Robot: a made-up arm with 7 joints. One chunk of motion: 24 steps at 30 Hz.
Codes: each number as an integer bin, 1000 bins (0 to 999) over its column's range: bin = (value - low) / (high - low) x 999, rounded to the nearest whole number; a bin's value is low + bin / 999 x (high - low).
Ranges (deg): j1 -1..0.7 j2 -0.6..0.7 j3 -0.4..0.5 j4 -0.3..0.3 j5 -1.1..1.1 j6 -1.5..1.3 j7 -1.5..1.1
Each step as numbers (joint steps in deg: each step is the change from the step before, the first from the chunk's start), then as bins.
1 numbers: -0.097 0.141 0.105 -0.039 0.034 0.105 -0.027
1 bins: 531 569 561 435 515 573 566
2 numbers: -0.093 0.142 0.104 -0.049 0.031 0.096 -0.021
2 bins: 533 570 559 418 514 569 568
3 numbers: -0.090 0.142 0.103 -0.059 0.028 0.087 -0.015
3 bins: 535 570 558 401 512 566 571
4 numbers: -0.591 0.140 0.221 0.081 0.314 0.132 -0.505
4 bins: 240 569 689 634 642 582 382
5 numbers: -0.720 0.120 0.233 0.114 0.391 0.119 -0.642
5 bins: 165 553 703 689 677 578 330
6 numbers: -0.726 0.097 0.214 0.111 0.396 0.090 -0.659
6 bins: 161 536 682 684 679 567 323
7 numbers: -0.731 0.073 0.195 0.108 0.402 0.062 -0.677
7 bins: 158 517 660 679 682 557 316
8 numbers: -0.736 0.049 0.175 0.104 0.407 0.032 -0.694
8 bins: 155 499 638 673 684 547 310
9 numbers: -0.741 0.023 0.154 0.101 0.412 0.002 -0.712
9 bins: 152 479 615 668 687 536 303
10 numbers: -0.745 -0.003 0.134 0.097 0.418 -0.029 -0.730
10 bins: 150 459 593 661 689 525 296
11 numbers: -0.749 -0.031 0.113 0.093 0.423 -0.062 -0.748
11 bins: 147 437 569 654 692 513 289
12 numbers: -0.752 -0.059 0.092 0.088 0.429 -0.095 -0.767
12 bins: 146 416 546 646 694 501 282
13 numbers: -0.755 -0.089 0.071 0.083 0.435 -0.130 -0.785
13 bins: 144 393 523 638 697 489 275
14 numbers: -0.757 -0.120 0.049 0.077 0.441 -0.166 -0.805
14 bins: 143 369 498 628 700 476 267
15 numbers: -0.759 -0.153 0.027 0.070 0.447 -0.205 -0.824
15 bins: 142 344 474 616 702 462 260
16 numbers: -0.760 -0.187 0.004 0.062 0.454 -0.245 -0.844
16 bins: 141 317 448 603 706 448 252
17 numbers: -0.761 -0.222 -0.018 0.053 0.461 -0.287 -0.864
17 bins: 140 290 424 588 709 433 244
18 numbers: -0.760 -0.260 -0.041 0.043 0.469 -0.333 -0.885
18 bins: 141 261 398 571 712 416 236
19 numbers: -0.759 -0.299 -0.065 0.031 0.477 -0.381 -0.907
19 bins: 142 231 372 551 716 399 228
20 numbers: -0.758 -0.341 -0.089 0.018 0.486 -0.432 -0.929
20 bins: 142 199 345 529 720 381 219
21 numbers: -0.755 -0.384 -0.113 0.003 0.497 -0.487 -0.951
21 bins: 144 166 319 504 725 361 211
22 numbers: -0.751 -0.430 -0.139 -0.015 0.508 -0.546 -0.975
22 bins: 146 131 290 475 730 340 202
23 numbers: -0.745 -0.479 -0.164 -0.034 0.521 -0.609 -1.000
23 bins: 150 93 262 443 736 318 192
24 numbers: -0.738 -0.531 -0.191 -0.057 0.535 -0.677 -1.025
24 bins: 154 53 232 405 742 294 183
